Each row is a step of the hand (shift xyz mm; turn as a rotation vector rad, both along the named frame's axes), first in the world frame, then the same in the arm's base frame.
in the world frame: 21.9 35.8 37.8 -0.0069 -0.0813 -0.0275
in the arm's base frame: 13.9 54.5 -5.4 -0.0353 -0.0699 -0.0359
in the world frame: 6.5 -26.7 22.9 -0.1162 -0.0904 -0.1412
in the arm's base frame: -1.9 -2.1 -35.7 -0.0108 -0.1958 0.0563
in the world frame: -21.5 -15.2 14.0 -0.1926 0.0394 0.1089
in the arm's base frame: 19.3 -15.5 -16.6 0.2216 -0.0342 -0.0153
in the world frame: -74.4 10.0 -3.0 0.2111 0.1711 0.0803
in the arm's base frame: 60.5 -38.7 22.0 -0.0696 0.2735 0.0257
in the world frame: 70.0 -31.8 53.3 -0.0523 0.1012 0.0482
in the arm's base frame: -38.0 46.8 -71.5 0.0993 0.0581 0.0455
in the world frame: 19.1 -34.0 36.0 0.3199 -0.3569 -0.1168
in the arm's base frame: -7.5 7.0 -52.1 -0.4296 -0.0991 -0.2214
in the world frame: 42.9 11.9 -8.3 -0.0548 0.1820 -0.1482
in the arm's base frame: -34.4 28.8 6.6 0.0256 0.0121 0.2394
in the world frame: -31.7 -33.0 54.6 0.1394 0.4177 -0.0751
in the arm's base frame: 42.7 -13.0 -55.5 -0.0133 0.3136 0.3178
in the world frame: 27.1 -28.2 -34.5 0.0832 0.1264 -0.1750
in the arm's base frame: -48.5 -19.2 -0.1 -0.1155 0.0442 0.1955
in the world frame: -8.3 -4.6 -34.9 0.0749 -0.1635 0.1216
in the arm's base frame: -13.0 -25.0 22.7 -0.0493 -0.0014 -0.2114
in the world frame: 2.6 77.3 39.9 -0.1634 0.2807 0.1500
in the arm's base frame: 43.8 70.9 25.2 0.2983 0.1583 0.1181
